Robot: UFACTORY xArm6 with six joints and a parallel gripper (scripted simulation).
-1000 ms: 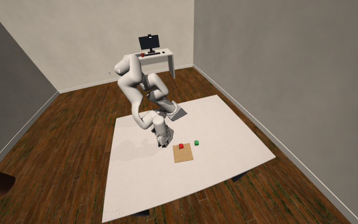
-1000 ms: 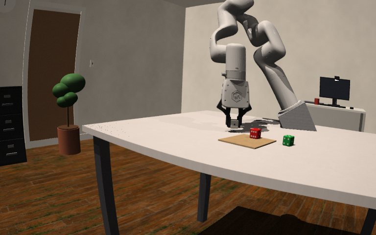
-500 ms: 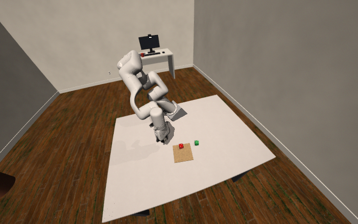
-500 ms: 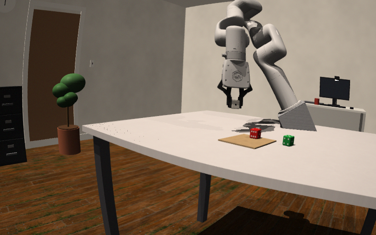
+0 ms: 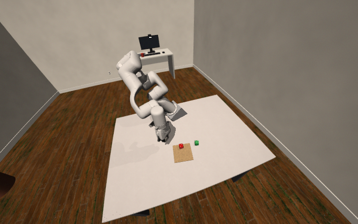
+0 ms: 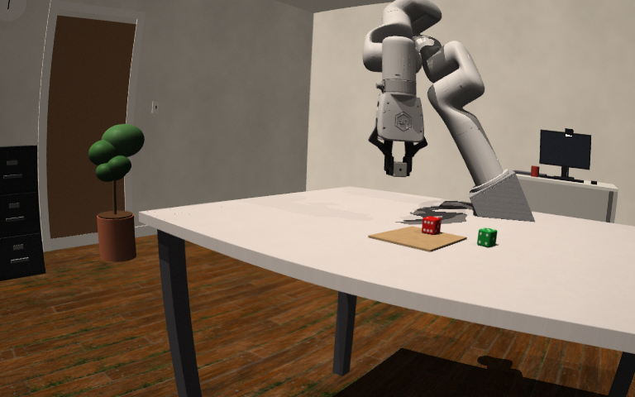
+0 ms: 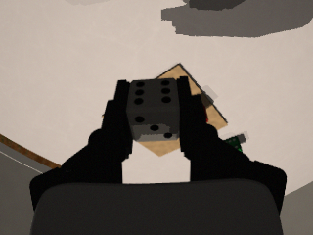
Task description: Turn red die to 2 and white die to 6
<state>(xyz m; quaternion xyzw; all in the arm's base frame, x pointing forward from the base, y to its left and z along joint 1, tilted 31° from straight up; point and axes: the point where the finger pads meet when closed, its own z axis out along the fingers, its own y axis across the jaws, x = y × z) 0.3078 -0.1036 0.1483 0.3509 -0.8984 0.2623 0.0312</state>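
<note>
Right now my hand is 230 mm to the right of the green die, 110 mm above it and 80 mm short of it. The rest, counted from my hand: red die (100 mm to the left, 100 mm below, 50 mm ahead); white die (10 mm below); tan mat (120 mm below, 100 mm to the left, 100 mm ahead).
</note>
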